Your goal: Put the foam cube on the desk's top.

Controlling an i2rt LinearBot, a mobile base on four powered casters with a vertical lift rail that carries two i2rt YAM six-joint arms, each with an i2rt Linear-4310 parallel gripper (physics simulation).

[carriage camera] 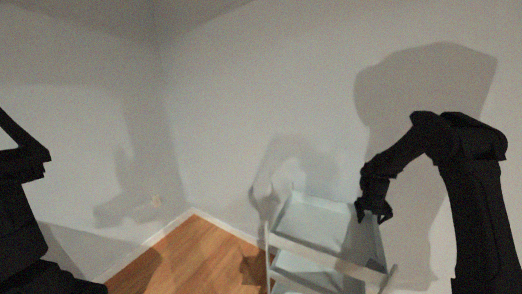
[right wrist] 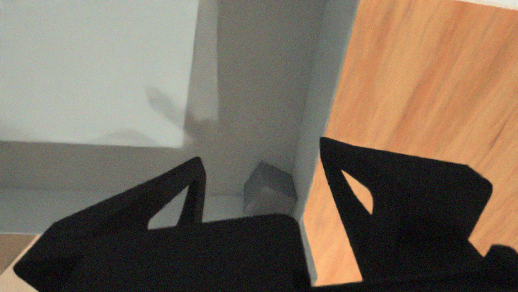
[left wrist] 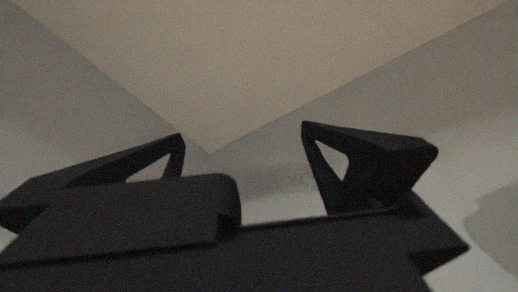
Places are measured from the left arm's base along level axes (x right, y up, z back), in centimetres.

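Pixels of known places: left gripper, between the fingertips: (left wrist: 242, 133); right gripper, between the fingertips: (carriage camera: 368, 223) (right wrist: 260, 156).
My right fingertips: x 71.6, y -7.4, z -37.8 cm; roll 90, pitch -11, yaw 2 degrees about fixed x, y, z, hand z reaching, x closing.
Behind a point stands the place of what it marks.
The foam cube (carriage camera: 376, 265) @(x 69.7, y -15.1, z -26.0 cm) (right wrist: 270, 190) @(x 69.6, y -15.1, z -28.1 cm) is small and grey. It sits in the shaded near right corner of the cart's top tray in the carriage view, close to the tray walls; its lower part is hidden behind my gripper's body in the right wrist view. My right gripper (carriage camera: 372, 219) @(x 71.6, y -7.4, z -37.8 cm) (right wrist: 260, 156) @(x 71.6, y -7.4, z -37.8 cm) is open and empty, pointing down above the right part of the tray, apart from the cube. My left gripper (left wrist: 242, 133) @(x -0.6, y 43.7, z -3.9 cm) is open and empty, facing the upper walls and ceiling. The desk does not show in these views.
The pale grey-blue cart (carriage camera: 320, 252) @(x 50.8, y -13.4, z -30.5 cm) (right wrist: 334, 60) @(x 78.8, y -14.4, z -39.6 cm) has raised tray walls, a lower tray and upright posts. It stands near the wall. A wood floor (carriage camera: 195, 255) @(x -32.8, y -86.1, z -74.2 cm) lies left of it, and two walls meet in a corner behind. A small outlet (carriage camera: 156, 201) @(x -71.7, y -46.0, z -95.0 cm) is on the left wall.
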